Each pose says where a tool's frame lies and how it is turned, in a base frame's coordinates. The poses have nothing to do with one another.
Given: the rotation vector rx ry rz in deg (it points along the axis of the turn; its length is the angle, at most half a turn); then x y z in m.
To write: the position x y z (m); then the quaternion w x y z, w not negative. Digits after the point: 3 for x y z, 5 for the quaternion.
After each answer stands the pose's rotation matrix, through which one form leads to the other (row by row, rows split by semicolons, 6 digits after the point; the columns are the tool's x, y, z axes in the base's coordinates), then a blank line. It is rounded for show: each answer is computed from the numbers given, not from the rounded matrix.
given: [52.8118 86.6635 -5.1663 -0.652 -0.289 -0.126]
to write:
[-0.652 -0.289 -0.126 0.63190 0.40280 0.66098 -0.03940]
0.123094 0.582283 0.803613; 0.482686 0.672404 -0.561147; -0.867100 0.456967 -0.198291

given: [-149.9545 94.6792 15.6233 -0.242 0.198 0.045]
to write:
[-0.242 0.198 0.045 0.01719 -0.84218 0.53174 0.08774]
0.419111 -0.898651 -0.129507; -0.892617 -0.433918 0.122272; -0.166075 0.064355 -0.984011

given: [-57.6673 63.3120 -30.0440 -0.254 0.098 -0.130]
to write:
[-0.254 0.098 -0.130 0.70243 -0.45226 0.49653 -0.23562]
0.395888 -0.118102 0.910673; -0.780130 0.479891 0.401374; -0.484427 -0.869343 0.097848

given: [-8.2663 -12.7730 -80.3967 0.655 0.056 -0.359]
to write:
[0.655 0.056 -0.359 0.75572 -0.06616 -0.10223 -0.64348]
0.150975 0.986101 -0.069371; -0.959045 0.163123 0.231567; 0.239664 0.031569 0.970343

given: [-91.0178 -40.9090 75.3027 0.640 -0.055 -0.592]
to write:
[0.640 -0.055 -0.592 0.46165 -0.64584 -0.29028 0.53433]
0.260457 -0.118394 -0.958199; 0.868294 -0.405238 0.286090; -0.422170 -0.906512 -0.002747

